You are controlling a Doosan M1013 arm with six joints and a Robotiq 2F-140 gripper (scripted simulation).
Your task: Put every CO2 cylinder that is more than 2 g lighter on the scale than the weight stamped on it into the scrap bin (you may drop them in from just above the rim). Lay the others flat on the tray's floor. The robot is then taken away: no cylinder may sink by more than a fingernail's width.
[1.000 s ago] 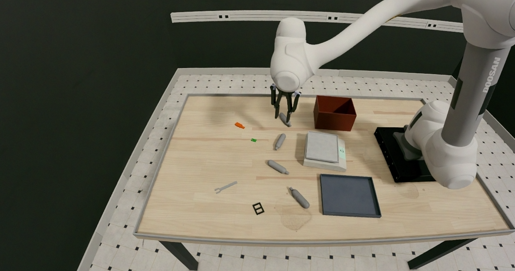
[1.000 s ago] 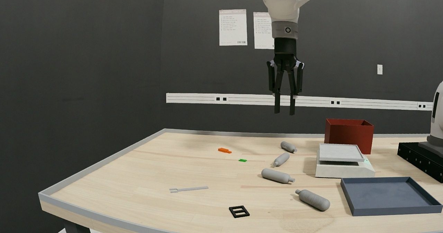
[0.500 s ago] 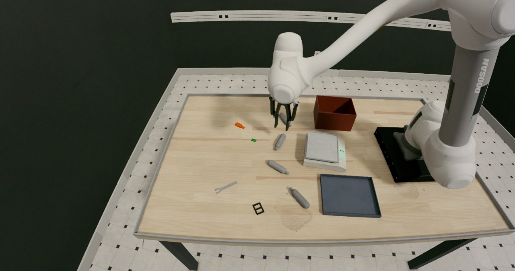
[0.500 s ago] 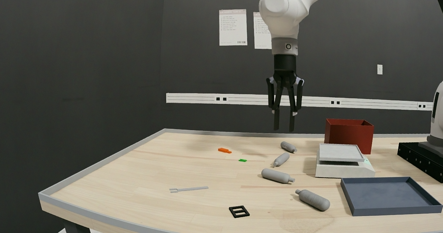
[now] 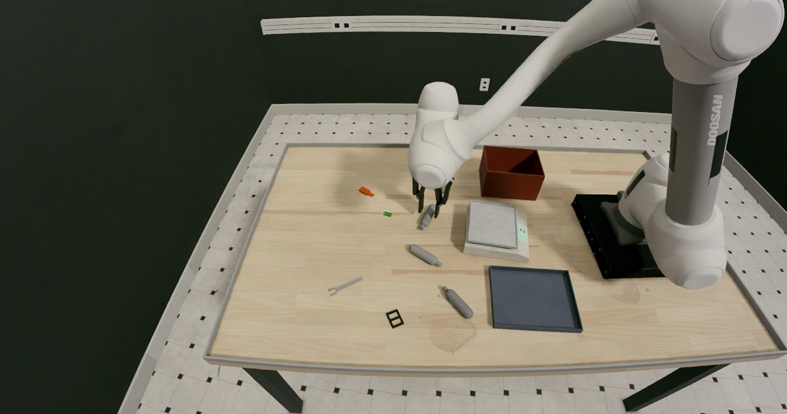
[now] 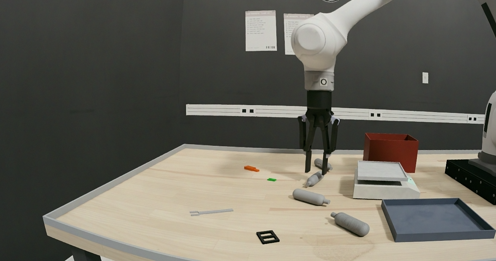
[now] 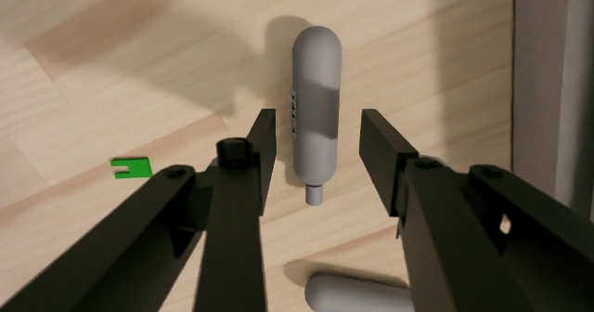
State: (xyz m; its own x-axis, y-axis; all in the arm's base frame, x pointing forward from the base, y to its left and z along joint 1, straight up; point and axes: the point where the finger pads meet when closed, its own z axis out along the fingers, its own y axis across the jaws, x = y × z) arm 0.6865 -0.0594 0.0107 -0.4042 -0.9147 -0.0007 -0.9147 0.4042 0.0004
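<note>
Right now my hand is 200 mm past the grey scale platform, 70 mm to the right of it and 10 mm above it. Round my hand: orange piece 210 mm ahead, 120 mm to the right, 60 mm below; then green piece 140 mm ahead, 20 mm to the right, 60 mm below; then white scale 210 mm behind, 70 mm to the left, 30 mm below.
</note>
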